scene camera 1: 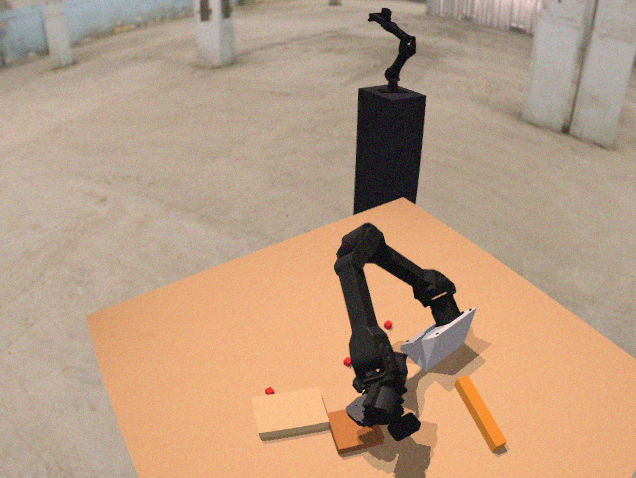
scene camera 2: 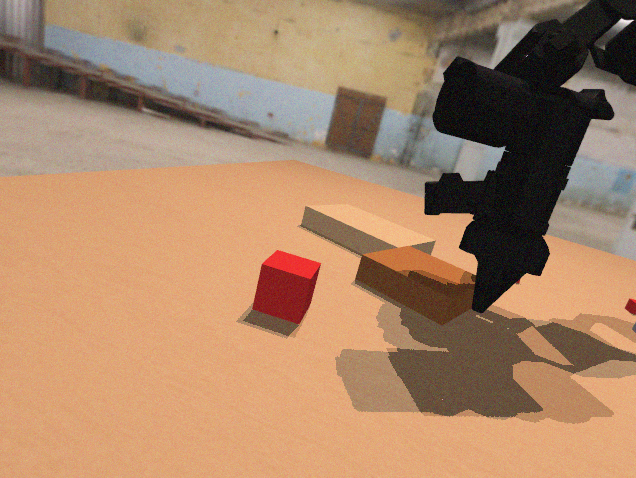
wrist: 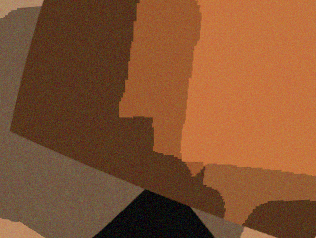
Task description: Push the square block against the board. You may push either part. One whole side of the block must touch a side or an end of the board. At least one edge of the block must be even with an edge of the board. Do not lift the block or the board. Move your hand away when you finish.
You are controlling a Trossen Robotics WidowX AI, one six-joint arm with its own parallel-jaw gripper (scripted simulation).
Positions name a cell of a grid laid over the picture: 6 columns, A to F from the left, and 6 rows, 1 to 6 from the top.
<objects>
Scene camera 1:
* my gripper: D6
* board: C6
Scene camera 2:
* my gripper: E4
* square block: E4
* board: D3
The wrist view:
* my gripper: D5
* square block: D3
</objects>
